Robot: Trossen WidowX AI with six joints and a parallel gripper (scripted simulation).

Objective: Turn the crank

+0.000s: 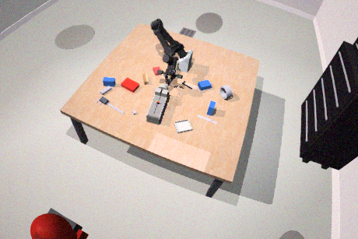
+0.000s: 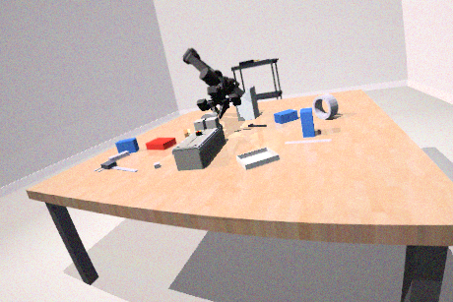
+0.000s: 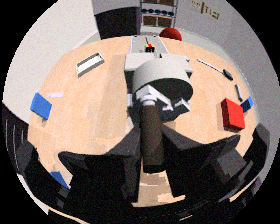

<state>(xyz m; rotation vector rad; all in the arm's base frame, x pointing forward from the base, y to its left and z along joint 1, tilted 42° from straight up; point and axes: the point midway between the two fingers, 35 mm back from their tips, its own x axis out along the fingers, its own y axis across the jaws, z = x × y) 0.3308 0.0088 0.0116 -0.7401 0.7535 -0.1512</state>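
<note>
Right now the red pointer is 17 cm ahead of my gripper tip. From my gripper tip the other things lie so: red block 28 cm to the right, 7 cm below, 5 cm ahead; then white tray 23 cm ahead, 22 cm to the left, 8 cm below; then dark crank handle 2 cm behind, 2 cm above.
</note>
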